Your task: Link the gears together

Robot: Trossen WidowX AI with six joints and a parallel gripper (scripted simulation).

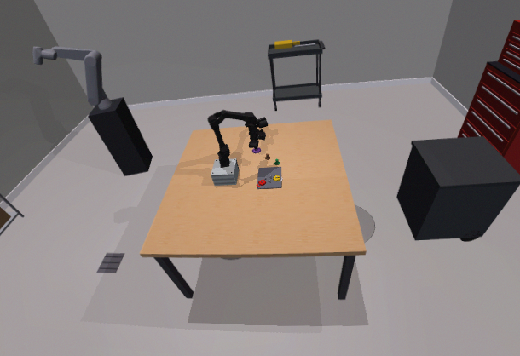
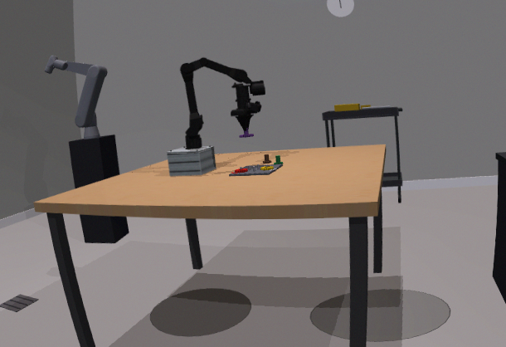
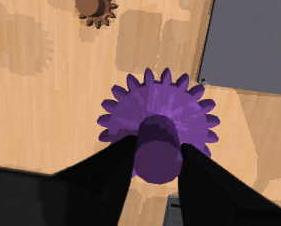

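The red gear lies 10 mm behind my gripper tip, 210 mm to the right of it and 150 mm below it. The rest, counted from my gripper tip: purple gear (10 mm below); then green gear (140 mm ahead, 30 mm to the right, 150 mm below); then brown gear (80 mm ahead, 60 mm to the left, 150 mm below).
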